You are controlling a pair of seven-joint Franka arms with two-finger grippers.
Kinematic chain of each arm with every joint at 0, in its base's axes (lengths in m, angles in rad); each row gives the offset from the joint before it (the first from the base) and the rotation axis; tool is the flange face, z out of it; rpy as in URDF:
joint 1: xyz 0 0 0.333 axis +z
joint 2: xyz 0 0 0 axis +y
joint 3: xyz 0 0 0.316 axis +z
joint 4: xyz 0.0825 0 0 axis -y
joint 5: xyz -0.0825 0 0.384 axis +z
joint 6: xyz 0 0 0 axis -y
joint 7: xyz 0.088 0 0 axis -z
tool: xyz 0 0 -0.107 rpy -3.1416 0 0
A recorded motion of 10 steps. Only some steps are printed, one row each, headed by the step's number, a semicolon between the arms.
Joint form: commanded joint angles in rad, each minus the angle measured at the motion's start. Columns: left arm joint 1, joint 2, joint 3, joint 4, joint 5, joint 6, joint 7; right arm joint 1, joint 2, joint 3, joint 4, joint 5, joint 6, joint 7.
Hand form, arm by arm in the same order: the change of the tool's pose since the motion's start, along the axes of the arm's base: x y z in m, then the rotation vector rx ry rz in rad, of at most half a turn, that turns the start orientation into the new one. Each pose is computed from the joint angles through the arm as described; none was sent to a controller.
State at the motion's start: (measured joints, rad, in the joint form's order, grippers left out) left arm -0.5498 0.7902 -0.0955 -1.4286 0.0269 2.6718 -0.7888; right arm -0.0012 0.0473 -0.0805 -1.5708 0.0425 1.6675 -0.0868
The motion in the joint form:
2: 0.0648 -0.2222 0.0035 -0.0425 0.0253 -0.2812 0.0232; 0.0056 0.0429 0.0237 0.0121 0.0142 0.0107 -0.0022
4: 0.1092 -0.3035 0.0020 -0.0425 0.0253 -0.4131 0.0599; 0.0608 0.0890 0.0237 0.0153 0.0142 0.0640 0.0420
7: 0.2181 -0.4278 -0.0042 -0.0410 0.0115 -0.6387 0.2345; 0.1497 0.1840 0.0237 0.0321 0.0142 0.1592 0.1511
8: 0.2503 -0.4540 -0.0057 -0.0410 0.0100 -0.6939 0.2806; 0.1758 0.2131 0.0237 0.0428 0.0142 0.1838 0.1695
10: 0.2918 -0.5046 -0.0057 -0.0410 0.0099 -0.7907 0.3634; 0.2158 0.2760 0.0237 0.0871 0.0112 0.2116 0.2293
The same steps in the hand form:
2: 0.0057 0.0549 0.1115 0.1013 0.0532 0.0233; 0.0141 0.0179 -0.0182 0.0141 0.0191 0.0301
4: 0.0083 0.0899 0.1553 0.1451 0.0858 0.0313; 0.0315 0.0509 -0.0394 0.0123 0.0110 0.0386
7: 0.0099 0.1695 0.2185 0.2319 0.1495 -0.0309; 0.0595 0.1085 -0.0816 0.0119 -0.0012 0.0146
8: 0.0095 0.1923 0.2305 0.2530 0.1710 -0.0460; 0.0664 0.1264 -0.0928 0.0117 -0.0067 0.0215
10: 0.0021 0.2242 0.2544 0.2894 0.2035 -0.0874; 0.0805 0.1555 -0.1099 0.0100 -0.0142 0.0022

